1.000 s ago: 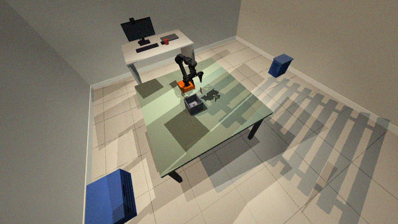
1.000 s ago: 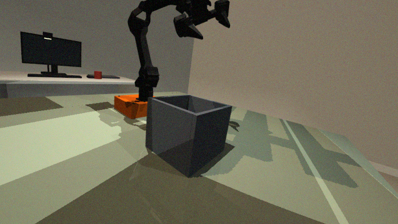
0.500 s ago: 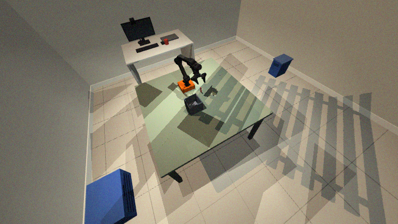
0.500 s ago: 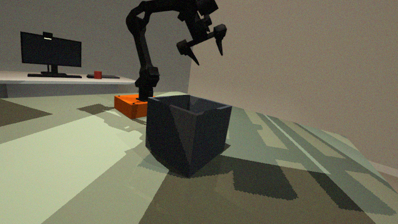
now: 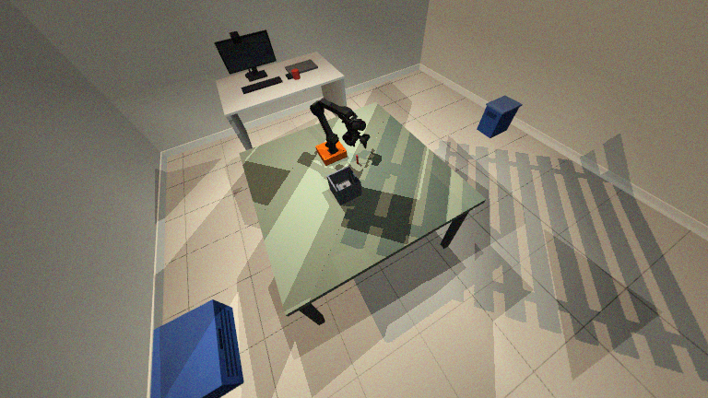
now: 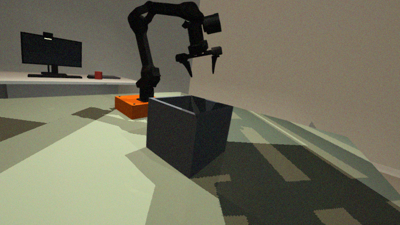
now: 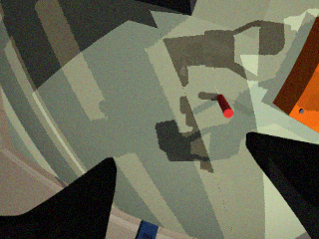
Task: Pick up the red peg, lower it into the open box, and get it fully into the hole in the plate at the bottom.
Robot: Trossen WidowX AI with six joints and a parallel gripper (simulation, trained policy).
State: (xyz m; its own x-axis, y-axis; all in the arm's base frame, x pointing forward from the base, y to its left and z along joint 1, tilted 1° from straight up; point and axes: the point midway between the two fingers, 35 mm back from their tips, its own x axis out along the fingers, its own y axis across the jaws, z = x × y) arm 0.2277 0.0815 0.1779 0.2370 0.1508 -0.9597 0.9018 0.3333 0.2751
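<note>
The red peg lies 6 cm behind my gripper tip, 1 cm to the left of it and 17 cm below it. Also, from my gripper tip: plate (10 cm ahead, 21 cm to the right, 16 cm below).
</note>
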